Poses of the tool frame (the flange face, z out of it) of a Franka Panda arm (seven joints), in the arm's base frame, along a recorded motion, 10 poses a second.
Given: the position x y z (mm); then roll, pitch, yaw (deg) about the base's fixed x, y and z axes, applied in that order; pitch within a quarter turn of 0, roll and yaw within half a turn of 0.
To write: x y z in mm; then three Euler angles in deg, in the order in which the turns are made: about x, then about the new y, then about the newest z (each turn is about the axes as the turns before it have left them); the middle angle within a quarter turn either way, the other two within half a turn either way. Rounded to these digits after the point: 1 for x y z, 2 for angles.
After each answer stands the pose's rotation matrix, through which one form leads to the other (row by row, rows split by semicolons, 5 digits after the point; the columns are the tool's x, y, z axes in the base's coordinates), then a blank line. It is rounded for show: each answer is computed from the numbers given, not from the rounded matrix.
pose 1, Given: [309.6 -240.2 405.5 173.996 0.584 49.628]
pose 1, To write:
[309.6 -240.2 405.5 175.66 4.19 -49.50]
0.64771 0.75837 0.07312; 0.76182 -0.64338 -0.07548; -0.01019 0.10459 -0.99446

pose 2, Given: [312.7 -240.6 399.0 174.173 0.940 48.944]
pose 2, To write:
[312.7 -240.6 399.0 175.46 3.77 -48.84]
0.65671 0.75127 0.06584; 0.75397 -0.65215 -0.07899; -0.01641 0.10151 -0.99470

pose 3, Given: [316.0 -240.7 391.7 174.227 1.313 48.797]
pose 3, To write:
[316.0 -240.7 391.7 175.21 3.48 -48.72]
0.65856 0.75008 0.06066; 0.75218 -0.65365 -0.08341; -0.02291 0.10056 -0.99467

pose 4, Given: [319.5 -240.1 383.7 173.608 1.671 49.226]
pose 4, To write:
[319.5 -240.1 383.7 174.56 3.75 -49.14]
0.65280 0.75470 0.06538; 0.75697 -0.64656 -0.09465; -0.02916 0.11128 -0.99336

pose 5, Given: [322.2 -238.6 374.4 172.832 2.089 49.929]
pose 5, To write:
[322.2 -238.6 374.4 173.78 4.14 -49.83]
0.64331 0.76219 0.07220; 0.76474 -0.63522 -0.10800; -0.03645 0.12470 -0.99153

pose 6, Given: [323.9 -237.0 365.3 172.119 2.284 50.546]
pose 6, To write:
[323.9 -237.0 365.3 173.22 4.63 -50.43]
0.63495 0.76831 0.08079; 0.77152 -0.62524 -0.11761; -0.03985 0.13701 -0.98977

